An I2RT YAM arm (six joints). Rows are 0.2 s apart.
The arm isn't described. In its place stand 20 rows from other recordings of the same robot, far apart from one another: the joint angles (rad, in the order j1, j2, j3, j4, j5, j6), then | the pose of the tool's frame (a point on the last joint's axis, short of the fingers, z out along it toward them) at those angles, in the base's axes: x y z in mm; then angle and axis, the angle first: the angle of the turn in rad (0 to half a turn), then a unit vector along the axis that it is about.
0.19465, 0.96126, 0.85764, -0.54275, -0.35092, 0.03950 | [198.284 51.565 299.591 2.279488 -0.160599 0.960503 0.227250]
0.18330, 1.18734, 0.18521, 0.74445, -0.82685, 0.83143 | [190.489 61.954 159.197 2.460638 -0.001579 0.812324 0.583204]
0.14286, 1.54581, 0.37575, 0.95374, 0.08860, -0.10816 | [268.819 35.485 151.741 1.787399 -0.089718 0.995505 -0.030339]
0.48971, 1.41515, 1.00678, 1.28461, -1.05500, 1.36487 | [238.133 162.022 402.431 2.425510 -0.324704 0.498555 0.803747]
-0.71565, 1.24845, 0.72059, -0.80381, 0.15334, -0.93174 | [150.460 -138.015 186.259 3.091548 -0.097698 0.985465 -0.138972]
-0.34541, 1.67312, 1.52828, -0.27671, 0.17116, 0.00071 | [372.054 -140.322 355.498 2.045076 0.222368 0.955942 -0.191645]
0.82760, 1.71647, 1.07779, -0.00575, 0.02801, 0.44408 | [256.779 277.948 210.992 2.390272 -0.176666 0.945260 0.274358]
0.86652, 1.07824, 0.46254, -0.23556, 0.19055, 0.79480 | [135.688 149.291 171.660 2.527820 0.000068 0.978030 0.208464]
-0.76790, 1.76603, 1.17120, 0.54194, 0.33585, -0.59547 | [290.544 -296.860 279.202 2.207079 0.197341 0.787169 -0.584313]
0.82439, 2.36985, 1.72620, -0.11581, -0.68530, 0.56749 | [333.042 393.265 128.648 2.966698 -0.243286 0.844538 0.477041]
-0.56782, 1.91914, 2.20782, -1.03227, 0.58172, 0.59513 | [330.297 -233.897 418.683 2.343413 0.627442 0.726864 -0.279258]
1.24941, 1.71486, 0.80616, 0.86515, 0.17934, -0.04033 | [121.248 344.085 213.674 1.845935 -0.480258 0.767723 0.424209]
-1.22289, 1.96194, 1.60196, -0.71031, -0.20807, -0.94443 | [151.231 -395.438 231.932 2.730287 0.110592 0.978474 -0.174234]
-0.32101, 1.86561, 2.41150, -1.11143, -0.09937, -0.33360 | [349.686 -112.552 485.952 2.163950 -0.033338 0.991146 -0.128521]
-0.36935, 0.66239, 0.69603, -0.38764, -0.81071, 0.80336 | [146.485 -29.039 309.914 2.223155 0.256031 0.839833 0.478674]
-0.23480, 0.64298, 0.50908, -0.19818, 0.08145, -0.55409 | [157.886 -40.746 262.855 2.041443 -0.124340 0.946629 -0.297377]
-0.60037, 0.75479, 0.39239, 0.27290, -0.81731, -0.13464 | [159.905 -78.018 254.832 1.637245 -0.143261 0.987196 0.070145]
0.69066, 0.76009, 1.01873, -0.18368, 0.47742, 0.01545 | [130.272 86.443 423.970 1.522465 -0.080207 0.987137 0.138301]
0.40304, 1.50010, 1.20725, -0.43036, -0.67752, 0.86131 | [294.356 149.768 296.232 2.872985 0.062756 0.876190 0.477863]
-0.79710, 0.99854, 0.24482, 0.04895, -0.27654, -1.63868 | [132.173 -121.393 141.395 2.613389 -0.435118 0.825618 -0.359204]
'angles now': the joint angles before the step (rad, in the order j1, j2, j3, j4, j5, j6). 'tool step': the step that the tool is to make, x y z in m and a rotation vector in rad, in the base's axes. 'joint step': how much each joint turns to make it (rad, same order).
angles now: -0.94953 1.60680 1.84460 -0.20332 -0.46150 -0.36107
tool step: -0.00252 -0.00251 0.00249 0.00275 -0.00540 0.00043
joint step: -0.01072 0.00655 0.01609 -0.00544 -0.01092 0.00717
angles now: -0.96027 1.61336 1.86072 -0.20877 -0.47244 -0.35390
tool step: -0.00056 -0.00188 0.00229 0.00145 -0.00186 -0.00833
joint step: -0.00386 0.00880 0.01912 -0.00934 0.00456 0.00244
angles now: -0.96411 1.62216 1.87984 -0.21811 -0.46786 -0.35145
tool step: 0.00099 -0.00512 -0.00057 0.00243 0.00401 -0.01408
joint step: -0.00497 0.01777 0.01903 -0.00666 0.00903 -0.00252
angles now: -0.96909 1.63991 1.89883 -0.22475 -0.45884 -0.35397
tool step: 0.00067 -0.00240 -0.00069 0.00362 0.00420 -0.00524
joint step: -0.00191 0.00883 0.00941 -0.00668 0.00329 -0.00170
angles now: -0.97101 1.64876 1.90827 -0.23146 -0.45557 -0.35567
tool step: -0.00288 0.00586 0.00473 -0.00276 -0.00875 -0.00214
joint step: 0.00305 -0.01745 -0.00221 -0.00535 0.00537 0.00609
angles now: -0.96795 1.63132 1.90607 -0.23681 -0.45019 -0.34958
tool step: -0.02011 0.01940 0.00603 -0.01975 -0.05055 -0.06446
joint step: -0.01131 -0.10639 -0.10766 0.05823 0.05507 0.02971
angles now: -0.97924 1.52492 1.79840 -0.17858 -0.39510 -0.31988
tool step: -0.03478 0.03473 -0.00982 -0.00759 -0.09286 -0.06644
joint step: -0.02763 -0.20555 -0.25378 0.13165 0.04851 0.07258
